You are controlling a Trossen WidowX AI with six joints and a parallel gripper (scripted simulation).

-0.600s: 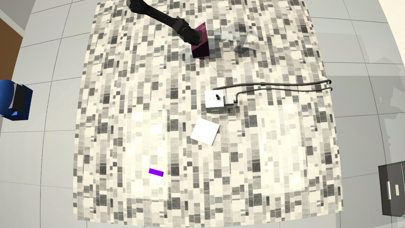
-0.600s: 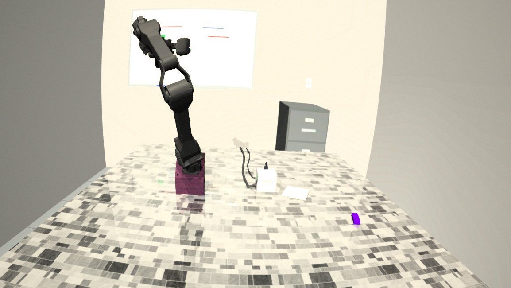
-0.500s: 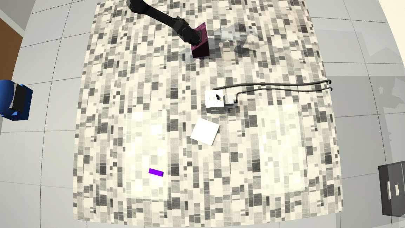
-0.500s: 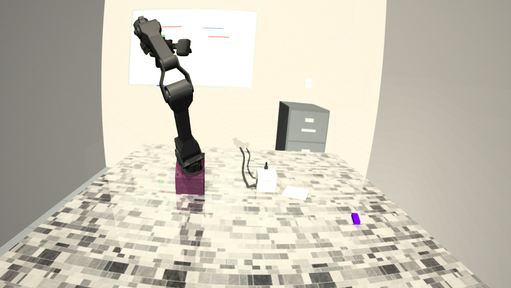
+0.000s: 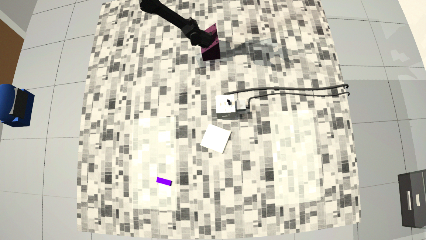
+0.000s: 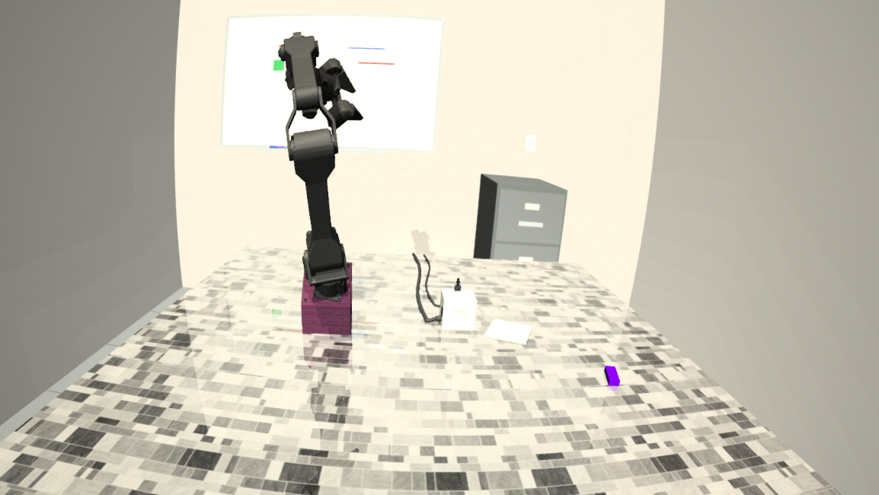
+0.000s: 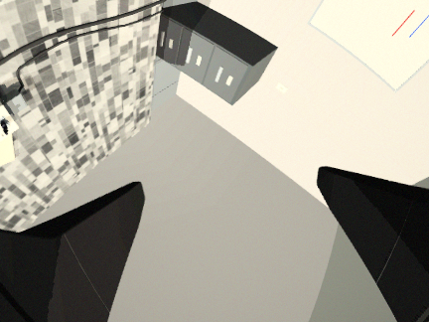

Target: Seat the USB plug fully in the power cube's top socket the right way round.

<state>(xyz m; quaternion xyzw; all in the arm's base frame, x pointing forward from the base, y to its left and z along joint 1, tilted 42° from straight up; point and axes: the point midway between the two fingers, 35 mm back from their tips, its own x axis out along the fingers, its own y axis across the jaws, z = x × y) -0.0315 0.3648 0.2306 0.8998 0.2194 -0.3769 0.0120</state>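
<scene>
Right now the dark USB plug is 27 cm ahead of my gripper tip, 6 cm to the right of it and 42 cm below it. The rest, counted from my gripper tip: flat white pad 39 cm ahead, 12 cm to the right, 50 cm below; purple block 57 cm ahead, 34 cm to the right, 50 cm below.
</scene>
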